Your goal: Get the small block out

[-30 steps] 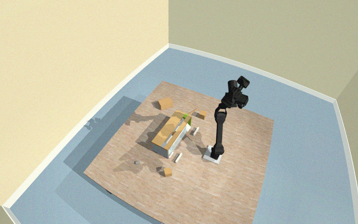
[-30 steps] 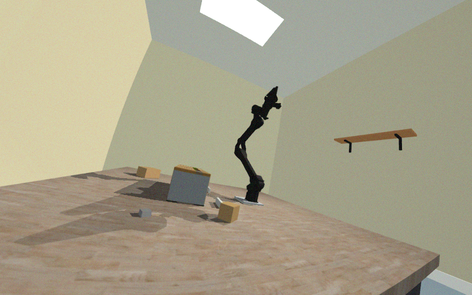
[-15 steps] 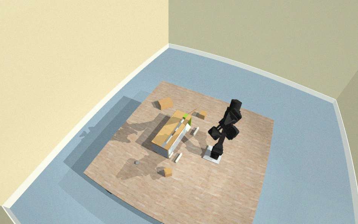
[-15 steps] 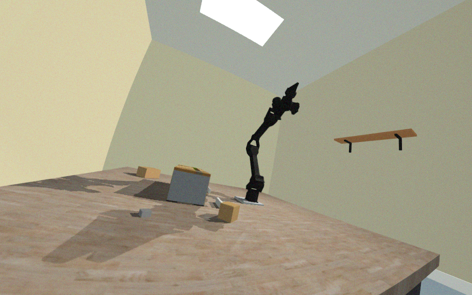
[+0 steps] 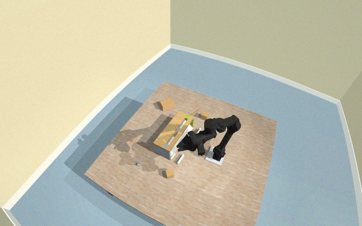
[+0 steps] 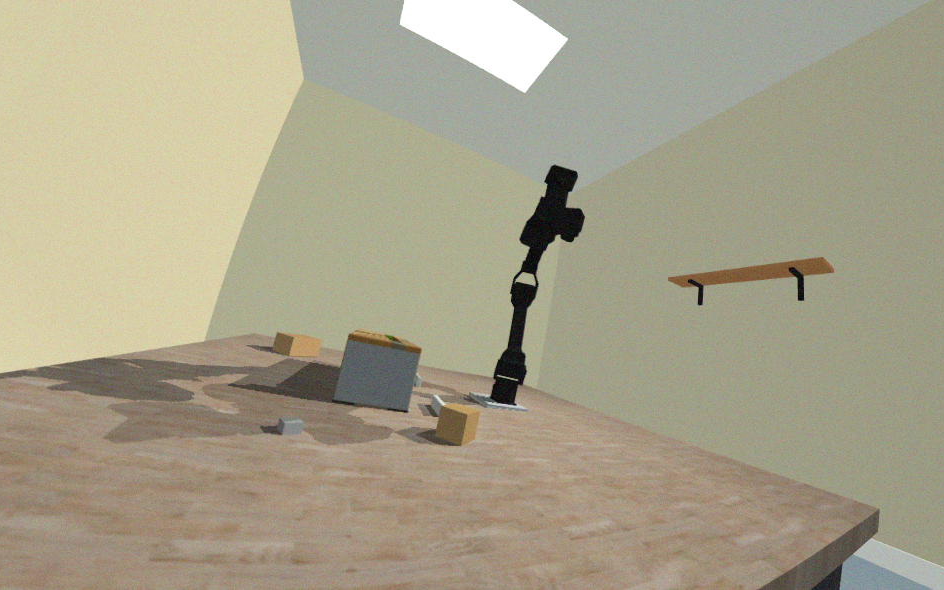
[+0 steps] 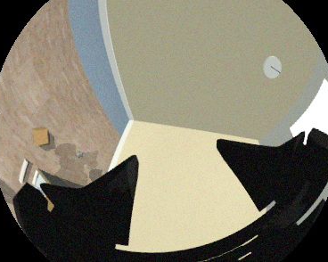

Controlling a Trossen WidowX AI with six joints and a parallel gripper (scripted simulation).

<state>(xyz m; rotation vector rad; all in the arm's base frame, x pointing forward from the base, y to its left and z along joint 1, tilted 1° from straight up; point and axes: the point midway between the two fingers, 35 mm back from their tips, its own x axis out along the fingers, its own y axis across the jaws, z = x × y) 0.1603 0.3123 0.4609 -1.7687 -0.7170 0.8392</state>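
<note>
The brown block lies 19 cm ahead of my gripper tip, 32 cm to the right of it and 38 cm below it. Round my gripper tip: clear-fronted box (18 cm ahead, 33 cm to the right, 40 cm below); grey block (32 cm ahead, 3 cm to the left, 46 cm below).
</note>
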